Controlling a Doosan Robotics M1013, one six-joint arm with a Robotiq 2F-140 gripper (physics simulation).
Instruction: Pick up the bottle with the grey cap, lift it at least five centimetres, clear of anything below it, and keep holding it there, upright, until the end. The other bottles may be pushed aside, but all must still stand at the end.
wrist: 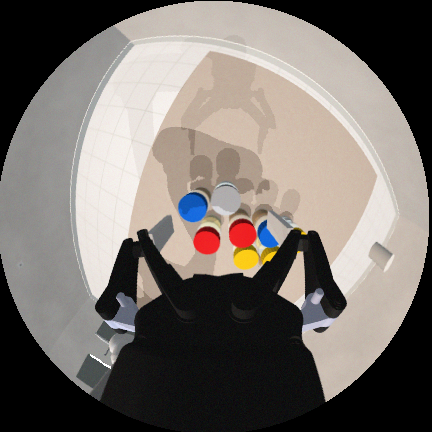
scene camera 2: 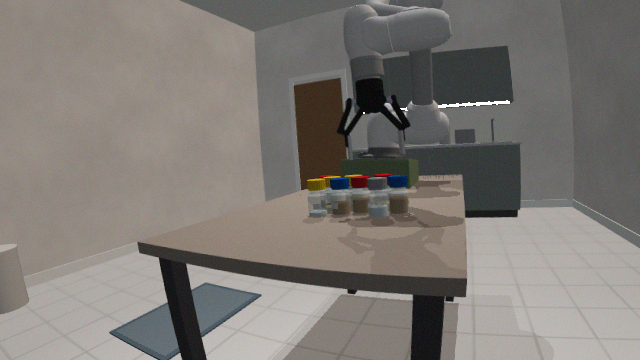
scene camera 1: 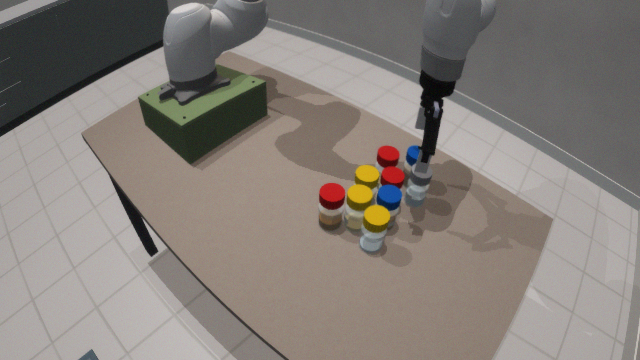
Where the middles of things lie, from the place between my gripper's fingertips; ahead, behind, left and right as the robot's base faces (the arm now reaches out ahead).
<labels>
Right now my hand is 11 cm above the grey-capped bottle [scene camera 2: 378, 208] and 2 cm short of it. Also, from my hand: yellow-capped bottle [scene camera 1: 376, 218] 18 cm to the right, 11 cm below, 3 cm ahead.
</labels>
